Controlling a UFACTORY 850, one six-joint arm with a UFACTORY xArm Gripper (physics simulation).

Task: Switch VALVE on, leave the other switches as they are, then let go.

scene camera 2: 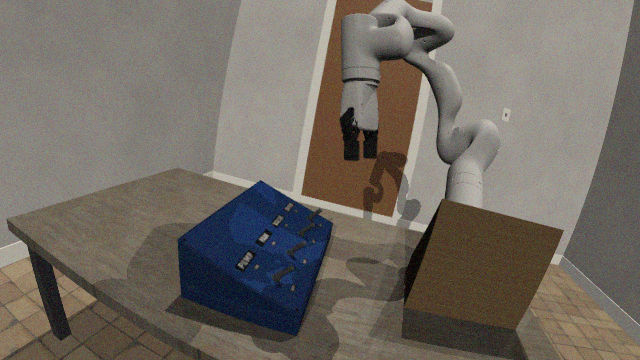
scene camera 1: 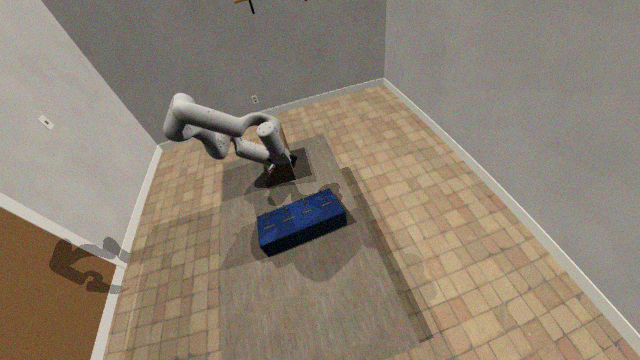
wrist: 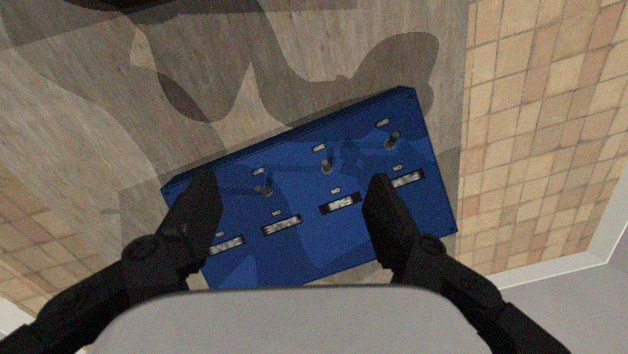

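Note:
A blue switch box (scene camera 1: 300, 229) (scene camera 2: 220, 265) (wrist: 320, 250) stands on the table. Its VALVE label (scene camera 2: 277, 220) (wrist: 281, 225) is second from the far end in scene camera 2. The VALVE lever (scene camera 2: 306, 229) (wrist: 263, 190) leans toward its OFF mark, parallel to the other levers in scene camera 2. The FAN lever (scene camera 2: 296, 249) (wrist: 326, 166) and PUMP lever (scene camera 2: 284, 273) (wrist: 391, 141) also lean toward OFF. In the wrist view the left finger hides the fourth lever. My gripper (scene camera 1: 282, 166) (scene camera 2: 360, 154) (wrist: 295, 190) is open and empty, well above the box, touching nothing.
A large brown wedge-shaped block (scene camera 2: 485, 265) stands on the table (scene camera 1: 300, 310) (scene camera 2: 125, 200) near the arm's base, to the right of the switch box in scene camera 2. Shadows of the arm fall across the table and the box.

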